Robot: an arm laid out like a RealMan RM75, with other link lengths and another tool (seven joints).
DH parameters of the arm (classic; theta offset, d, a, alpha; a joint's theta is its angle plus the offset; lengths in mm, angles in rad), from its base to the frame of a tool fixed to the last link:
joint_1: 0 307.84 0 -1.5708
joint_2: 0 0 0 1.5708
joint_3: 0 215.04 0 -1.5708
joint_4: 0 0 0 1.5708
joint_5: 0 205.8 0 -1.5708
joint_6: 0 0 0 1.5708
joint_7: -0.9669 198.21 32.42 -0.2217
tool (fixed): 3.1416 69.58 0 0
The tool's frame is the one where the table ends.
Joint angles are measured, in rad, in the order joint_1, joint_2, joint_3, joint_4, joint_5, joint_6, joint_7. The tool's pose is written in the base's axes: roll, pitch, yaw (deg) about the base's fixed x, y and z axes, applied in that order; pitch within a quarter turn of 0, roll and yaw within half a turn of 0; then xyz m. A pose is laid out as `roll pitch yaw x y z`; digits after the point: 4 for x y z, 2 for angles.
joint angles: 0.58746, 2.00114, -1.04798, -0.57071, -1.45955, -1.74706, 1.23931
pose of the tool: 151.34 -24.02 -123.04 0.0914 0.3314 -0.0085
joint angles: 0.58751, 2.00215, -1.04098, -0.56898, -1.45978, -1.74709, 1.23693
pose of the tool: 150.93 -23.90 -123.02 0.0912 0.3326 -0.0075
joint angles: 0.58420, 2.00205, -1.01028, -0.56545, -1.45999, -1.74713, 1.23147
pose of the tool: 149.27 -23.18 -123.23 0.0922 0.3382 -0.0015
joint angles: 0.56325, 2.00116, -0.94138, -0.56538, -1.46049, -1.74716, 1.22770
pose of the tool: 145.69 -21.57 -124.58 0.0994 0.3496 0.0135
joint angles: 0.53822, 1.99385, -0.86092, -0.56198, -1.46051, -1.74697, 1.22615
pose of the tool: 141.73 -19.61 -126.62 0.1114 0.3621 0.0333
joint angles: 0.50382, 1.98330, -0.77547, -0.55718, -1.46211, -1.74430, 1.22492
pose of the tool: 137.68 -17.43 -129.56 0.1301 0.3731 0.0556
